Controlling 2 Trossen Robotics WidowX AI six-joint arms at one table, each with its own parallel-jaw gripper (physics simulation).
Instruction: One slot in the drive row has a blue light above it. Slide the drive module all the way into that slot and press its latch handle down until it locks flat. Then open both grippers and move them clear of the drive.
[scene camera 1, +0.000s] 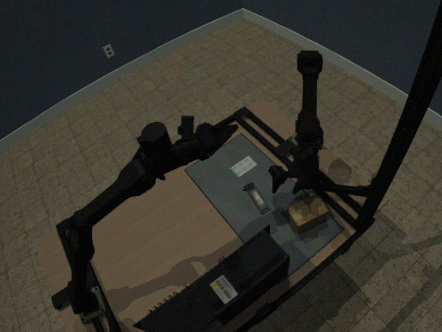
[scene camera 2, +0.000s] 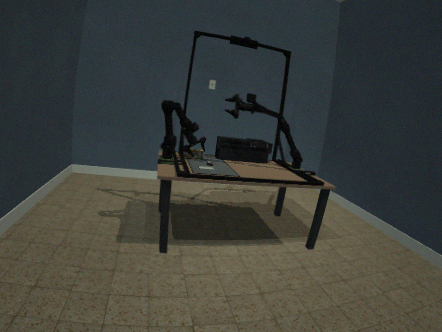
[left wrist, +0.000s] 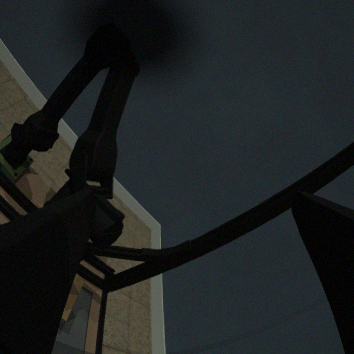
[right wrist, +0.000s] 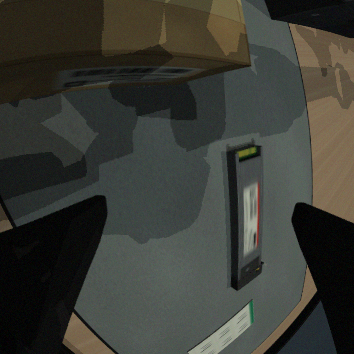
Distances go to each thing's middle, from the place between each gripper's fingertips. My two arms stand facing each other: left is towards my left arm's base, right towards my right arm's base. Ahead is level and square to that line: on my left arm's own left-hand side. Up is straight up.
I see the drive module (right wrist: 244, 167) 2 cm ahead of my left hand, 6 cm to the right of it and 43 cm below it. Round my left hand: grey mat (scene camera 1: 222, 188): 2 cm ahead, 7 cm to the right, 44 cm below.
Right now the grey mat is 70 mm ahead of my right hand, 60 mm to the left of it and 50 mm below it. The rest, counted from my right hand: drive module 70 mm ahead, 60 mm to the left, 40 mm below.
